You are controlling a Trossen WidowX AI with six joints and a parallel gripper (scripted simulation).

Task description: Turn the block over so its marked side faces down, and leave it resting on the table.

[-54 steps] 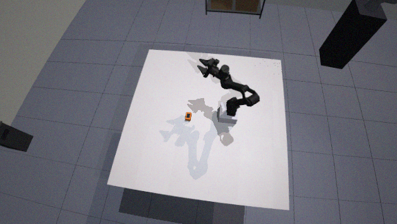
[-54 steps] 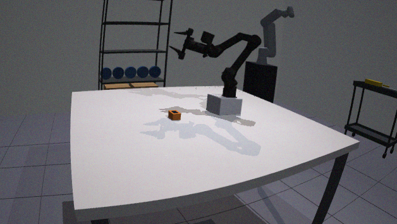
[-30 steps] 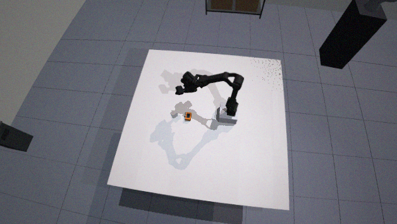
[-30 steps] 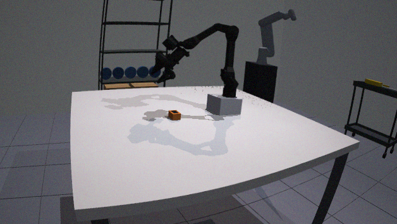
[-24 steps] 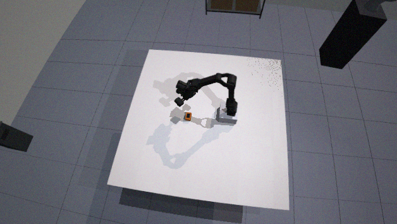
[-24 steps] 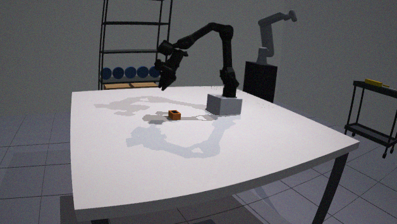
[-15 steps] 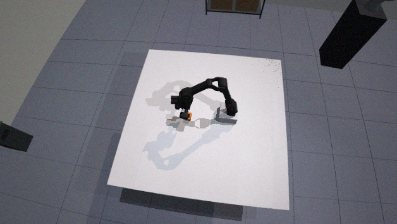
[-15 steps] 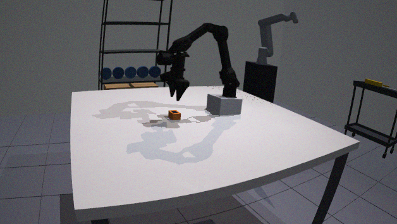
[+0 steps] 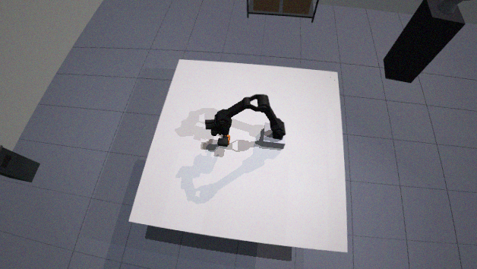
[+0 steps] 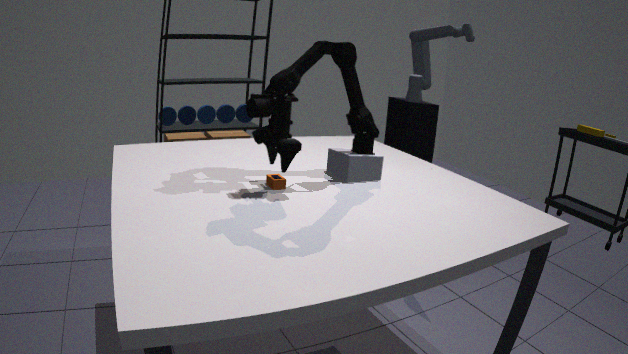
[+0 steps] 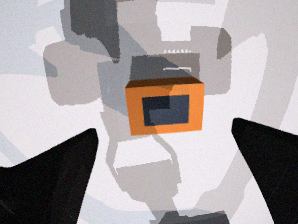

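Now: the orange block 4 cm below my gripper tip.
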